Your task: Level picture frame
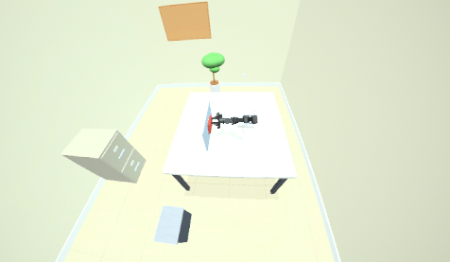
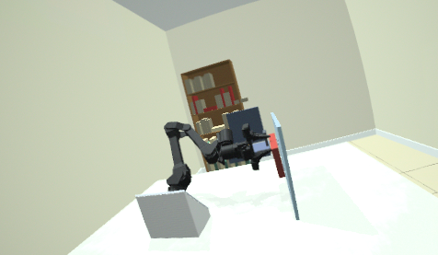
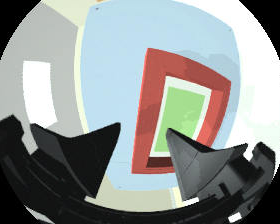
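The picture frame lies 50 mm below my gripper tip, 20 mm ahead of it and 10 mm to the left of it. From my gripper tip the other things lie so: wall panel: 60 mm below, 30 mm ahead, 10 mm to the left.
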